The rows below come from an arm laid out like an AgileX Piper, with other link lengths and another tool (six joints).
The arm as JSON. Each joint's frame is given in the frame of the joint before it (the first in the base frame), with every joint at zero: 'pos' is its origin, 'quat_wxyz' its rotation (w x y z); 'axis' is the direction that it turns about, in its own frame. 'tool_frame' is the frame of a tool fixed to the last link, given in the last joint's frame.
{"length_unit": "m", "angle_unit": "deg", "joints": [
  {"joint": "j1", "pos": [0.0, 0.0, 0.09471], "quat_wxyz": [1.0, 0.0, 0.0, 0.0], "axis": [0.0, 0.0, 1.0]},
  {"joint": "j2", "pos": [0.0, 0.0, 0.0], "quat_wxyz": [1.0, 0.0, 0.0, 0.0], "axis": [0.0, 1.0, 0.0]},
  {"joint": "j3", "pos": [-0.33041, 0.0, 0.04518], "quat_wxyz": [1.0, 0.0, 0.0, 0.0], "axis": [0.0, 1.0, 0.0]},
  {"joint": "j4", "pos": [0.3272, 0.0, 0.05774], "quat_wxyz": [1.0, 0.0, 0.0, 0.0], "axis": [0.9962, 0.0, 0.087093]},
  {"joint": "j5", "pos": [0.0, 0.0, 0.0], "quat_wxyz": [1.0, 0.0, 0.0, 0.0], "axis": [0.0, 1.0, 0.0]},
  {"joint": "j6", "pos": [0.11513, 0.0, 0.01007], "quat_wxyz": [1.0, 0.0, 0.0, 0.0], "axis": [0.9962, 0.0, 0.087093]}
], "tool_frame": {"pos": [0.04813, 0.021, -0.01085], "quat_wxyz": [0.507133, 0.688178, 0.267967, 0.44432]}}
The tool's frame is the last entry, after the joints.
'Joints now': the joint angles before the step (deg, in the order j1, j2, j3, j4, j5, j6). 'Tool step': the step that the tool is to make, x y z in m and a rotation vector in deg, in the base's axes. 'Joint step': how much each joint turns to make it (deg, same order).
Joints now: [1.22, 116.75, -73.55, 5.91, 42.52, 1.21]
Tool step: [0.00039, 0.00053, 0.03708, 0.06, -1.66, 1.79]
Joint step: [0.00, -3.68, -1.34, 0.12, 3.50, -1.60]
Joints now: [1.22, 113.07, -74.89, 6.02, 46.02, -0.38]
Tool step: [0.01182, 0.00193, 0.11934, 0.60, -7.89, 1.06]
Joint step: [0.00, -8.21, -9.01, 0.08, 9.39, -0.20]
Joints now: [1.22, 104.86, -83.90, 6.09, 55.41, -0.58]
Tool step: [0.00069, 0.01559, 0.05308, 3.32, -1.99, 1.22]
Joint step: [0.75, -1.70, -6.23, 3.31, 5.95, -0.40]
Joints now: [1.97, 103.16, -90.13, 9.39, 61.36, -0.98]
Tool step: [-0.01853, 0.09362, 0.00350, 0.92, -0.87, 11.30]
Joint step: [10.73, 0.00, -0.36, 1.14, -0.49, -0.89]
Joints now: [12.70, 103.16, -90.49, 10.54, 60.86, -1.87]
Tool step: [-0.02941, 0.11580, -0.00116, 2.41, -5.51, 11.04]
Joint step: [13.60, 0.91, 0.01, 0.05, -7.24, 1.37]
